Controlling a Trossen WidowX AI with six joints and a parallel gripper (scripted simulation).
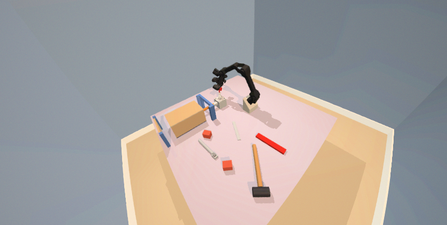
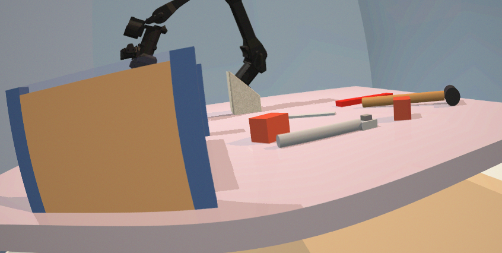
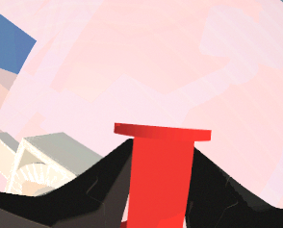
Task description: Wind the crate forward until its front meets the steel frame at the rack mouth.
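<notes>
Right now my gripper tip is 20 mm short of the pale crank arm, 40 mm to the right of it and 30 mm above it. The rest, counted from my gripper tip: red knob 20 mm to the left; pale winch 50 mm ahead, 90 mm to the left, 100 mm below; blue frame 220 mm ahead, 70 mm to the left, 30 mm below.
</notes>
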